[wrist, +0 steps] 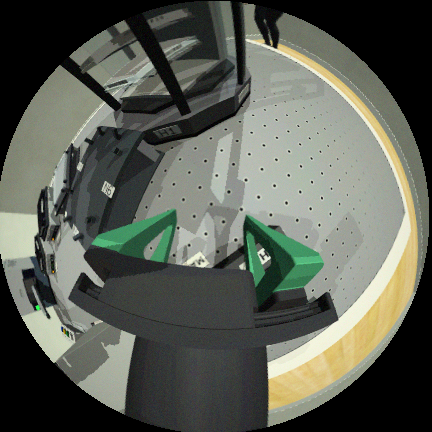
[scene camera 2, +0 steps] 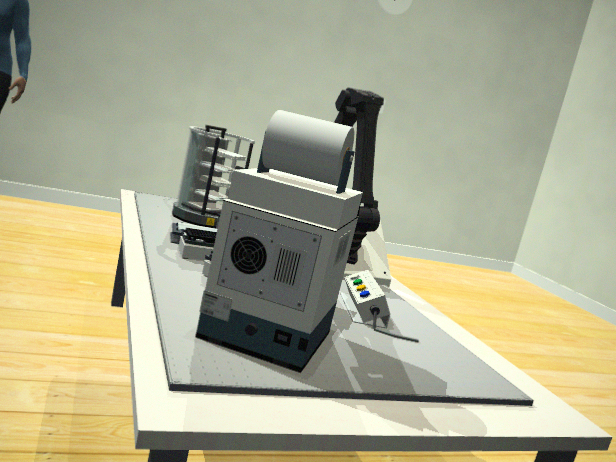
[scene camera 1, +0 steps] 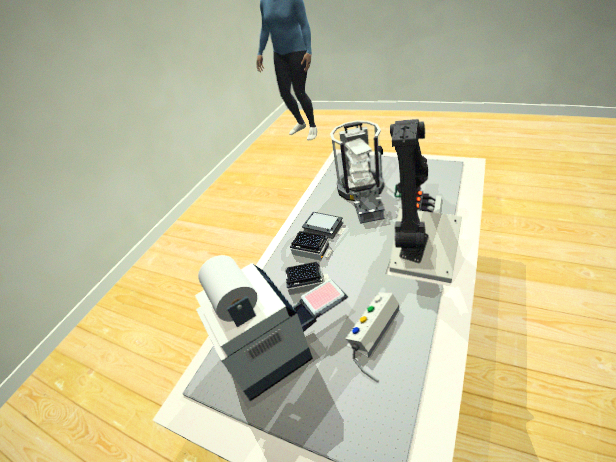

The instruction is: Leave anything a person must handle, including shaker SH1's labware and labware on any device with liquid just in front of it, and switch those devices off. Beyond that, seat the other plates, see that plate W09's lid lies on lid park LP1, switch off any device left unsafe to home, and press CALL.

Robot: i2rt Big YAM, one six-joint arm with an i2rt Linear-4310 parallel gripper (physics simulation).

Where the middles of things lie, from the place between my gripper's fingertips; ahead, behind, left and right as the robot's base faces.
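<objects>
Pink plate (scene camera 1: 317,299): 40 mm ahead of my hand, 740 mm left of it, 80 mm above it. Plate hotel (scene camera 2: 193,206): 240 mm ahead of my hand, 60 mm right of it, 140 mm above it.
</objects>
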